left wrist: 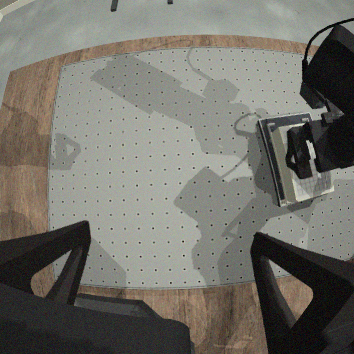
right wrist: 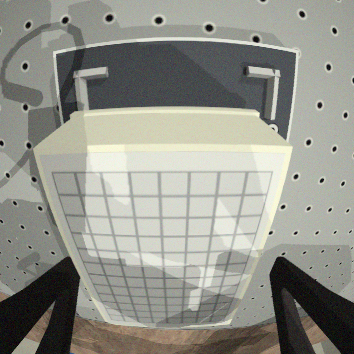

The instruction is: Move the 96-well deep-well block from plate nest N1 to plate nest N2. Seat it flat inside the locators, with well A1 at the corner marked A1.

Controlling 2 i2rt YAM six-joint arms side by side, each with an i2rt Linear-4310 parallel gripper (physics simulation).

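Frame: origin at the left arm's base, x right, y back, z down, level; metres.
Seen in the pictures: left gripper, fingertip midpoint: [left wrist: 172,238]; right gripper, fingertip midpoint: [left wrist: 309,157] [right wrist: 174,271].
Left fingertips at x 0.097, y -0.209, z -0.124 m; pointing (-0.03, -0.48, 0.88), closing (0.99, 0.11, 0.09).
Note:
Offsets run from my left fingertips to a thing's middle. "spot": to the spot under its first point. Level surfaces: height alone.
The pale deep-well block {dz +0.230, dx +0.218, dy -0.081 m} [left wrist: 320,186] [right wrist: 165,210] has a gridded top and a beige side wall. It is over a dark plate nest {dz +0.258, dx +0.223, dy -0.096 m} [left wrist: 276,176] [right wrist: 165,65], set back from the two far corner locators, a left one {spot: dz +0.250, dx +0.175, dy -0.156 m} [right wrist: 92,73] and a right one {spot: dz +0.251, dx +0.250, dy -0.169 m} [right wrist: 262,71], with bare nest between. Whether it is flat or tilted I cannot tell. No N1, N2 or A1 lettering is readable. My right gripper [right wrist: 174,271] is open, its fingertips apart on either side of the block's image; the left wrist view shows it above the block. My left gripper [left wrist: 172,238] is open and empty, away from the block.
A grey perforated board {dz +0.266 m} [left wrist: 125,175] [right wrist: 325,160] lies under the nest, with a wooden table edge [left wrist: 25,185] around it. The right arm [left wrist: 332,70] reaches over the nest from the right in the left wrist view. Arm shadows cross the board.

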